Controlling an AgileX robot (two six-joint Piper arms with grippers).
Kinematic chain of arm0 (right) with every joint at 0, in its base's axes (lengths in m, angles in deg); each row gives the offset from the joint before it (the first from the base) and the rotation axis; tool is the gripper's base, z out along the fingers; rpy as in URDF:
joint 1: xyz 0 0 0.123 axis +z
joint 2: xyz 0 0 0 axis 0.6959 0.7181 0
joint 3: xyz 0.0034 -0.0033 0.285 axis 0.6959 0.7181 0
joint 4: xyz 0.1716 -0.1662 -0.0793 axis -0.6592 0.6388 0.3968
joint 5: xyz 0 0 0 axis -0.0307 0.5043 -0.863
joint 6: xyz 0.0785 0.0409 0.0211 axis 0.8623 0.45 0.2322
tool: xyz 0 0 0 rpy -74.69 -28.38 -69.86
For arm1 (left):
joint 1: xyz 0 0 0.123 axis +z
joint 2: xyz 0 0 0 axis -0.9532 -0.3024 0
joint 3: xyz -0.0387 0.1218 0.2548 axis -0.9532 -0.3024 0
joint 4: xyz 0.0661 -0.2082 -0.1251 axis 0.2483 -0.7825 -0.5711
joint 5: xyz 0 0 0 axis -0.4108 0.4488 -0.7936
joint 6: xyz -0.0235 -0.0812 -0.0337 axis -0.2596 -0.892 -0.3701
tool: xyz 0 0 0 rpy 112.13 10.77 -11.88
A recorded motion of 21 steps. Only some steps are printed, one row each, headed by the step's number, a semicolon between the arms.
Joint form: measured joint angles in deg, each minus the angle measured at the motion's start. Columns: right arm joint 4, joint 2, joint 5, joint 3, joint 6, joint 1; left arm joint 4, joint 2, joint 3, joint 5, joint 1, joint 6.
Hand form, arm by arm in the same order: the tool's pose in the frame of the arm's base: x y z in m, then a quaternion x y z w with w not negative. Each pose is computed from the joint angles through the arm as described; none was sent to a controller.
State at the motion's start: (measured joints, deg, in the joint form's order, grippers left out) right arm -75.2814 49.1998 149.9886 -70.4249 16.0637 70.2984; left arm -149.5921 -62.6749 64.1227 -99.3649 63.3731 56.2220
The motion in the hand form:
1: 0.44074 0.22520 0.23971 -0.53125 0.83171 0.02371 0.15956; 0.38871 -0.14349 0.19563 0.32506 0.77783 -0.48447 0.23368
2: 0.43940 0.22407 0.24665 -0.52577 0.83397 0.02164 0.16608; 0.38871 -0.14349 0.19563 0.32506 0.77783 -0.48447 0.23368
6: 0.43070 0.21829 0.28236 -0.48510 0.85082 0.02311 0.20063; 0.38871 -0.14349 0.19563 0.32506 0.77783 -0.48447 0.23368
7: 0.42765 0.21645 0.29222 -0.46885 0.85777 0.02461 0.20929; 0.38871 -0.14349 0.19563 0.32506 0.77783 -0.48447 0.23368
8: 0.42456 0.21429 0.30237 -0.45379 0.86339 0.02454 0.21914; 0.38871 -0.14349 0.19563 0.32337 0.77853 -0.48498 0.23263
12: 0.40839 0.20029 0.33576 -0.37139 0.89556 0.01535 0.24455; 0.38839 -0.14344 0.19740 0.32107 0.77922 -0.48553 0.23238
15: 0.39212 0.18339 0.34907 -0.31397 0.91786 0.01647 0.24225; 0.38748 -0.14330 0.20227 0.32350 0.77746 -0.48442 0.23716
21: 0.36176 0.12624 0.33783 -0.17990 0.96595 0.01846 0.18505; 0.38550 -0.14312 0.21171 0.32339 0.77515 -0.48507 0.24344
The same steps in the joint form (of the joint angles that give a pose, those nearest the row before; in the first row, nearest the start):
1: 0.26 -0.95 0.00 0.00 0.84 0.00; 0.00 0.00 0.00 0.00 0.00 0.00
2: 0.54 -1.76 0.00 0.00 1.60 0.00; 0.00 0.00 0.00 0.00 0.00 0.00
6: 0.97 -5.96 0.00 0.00 6.82 -0.08; 0.00 0.00 0.00 0.00 0.00 0.00
7: 1.19 -7.14 0.11 0.00 8.95 -0.08; 0.00 0.00 0.00 0.00 0.00 0.00
8: 1.57 -8.36 0.11 0.00 10.91 -0.08; 0.00 0.00 0.00 0.00 0.00 -0.25
12: 5.20 -14.08 0.11 2.57 21.73 -0.08; 0.00 0.25 0.00 0.00 0.00 -0.73
15: 6.47 -19.33 0.19 8.03 28.31 -0.89; 0.00 0.94 0.00 0.00 0.00 -0.76
21: 6.47 -29.52 0.19 24.90 39.25 -6.69; -0.14 2.24 0.00 -0.13 0.00 -1.46

